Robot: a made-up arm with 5 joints.
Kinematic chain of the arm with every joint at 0, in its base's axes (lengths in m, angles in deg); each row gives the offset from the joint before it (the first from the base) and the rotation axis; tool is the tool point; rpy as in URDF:
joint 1: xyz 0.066 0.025 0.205 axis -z
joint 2: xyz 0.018 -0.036 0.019 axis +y
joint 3: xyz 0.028 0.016 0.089 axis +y
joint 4: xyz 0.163 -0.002 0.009 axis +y
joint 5: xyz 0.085 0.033 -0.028 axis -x
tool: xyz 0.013 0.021 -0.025 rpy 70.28 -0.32 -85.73
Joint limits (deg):
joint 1: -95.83..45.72
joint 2: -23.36..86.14
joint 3: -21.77..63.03
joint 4: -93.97..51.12
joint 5: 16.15..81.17
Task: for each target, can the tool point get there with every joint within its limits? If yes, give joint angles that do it. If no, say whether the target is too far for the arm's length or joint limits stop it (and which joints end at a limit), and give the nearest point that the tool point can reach.
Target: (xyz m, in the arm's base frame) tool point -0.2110 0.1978 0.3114
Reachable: no: joint limits stop it (at a limit: joint 1, joint 2, joint 4, joint 5) | nearest point 0.0200 0.2370 0.3110 | short by 0.234 m
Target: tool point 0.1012 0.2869 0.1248
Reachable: yes | joints -81.00 12.26 45.22 -64.62 48.41
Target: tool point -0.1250 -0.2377 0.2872
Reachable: no: joint limits stop it (at a limit: joint 2, joint 3) | nearest point -0.0084 -0.0773 0.1698 | short by 0.230 m
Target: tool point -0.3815 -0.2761 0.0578
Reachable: no: too far | nearest point -0.0519 -0.0543 0.0989 | short by 0.399 m
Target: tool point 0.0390 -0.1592 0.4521
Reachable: no: joint limits stop it (at a limit: joint 1, joint 2, joint 4, joint 5) | nearest point 0.1652 -0.0917 0.5036 | short by 0.152 m
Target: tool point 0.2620 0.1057 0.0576
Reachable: yes | joints -18.33 19.08 41.84 -28.74 33.13
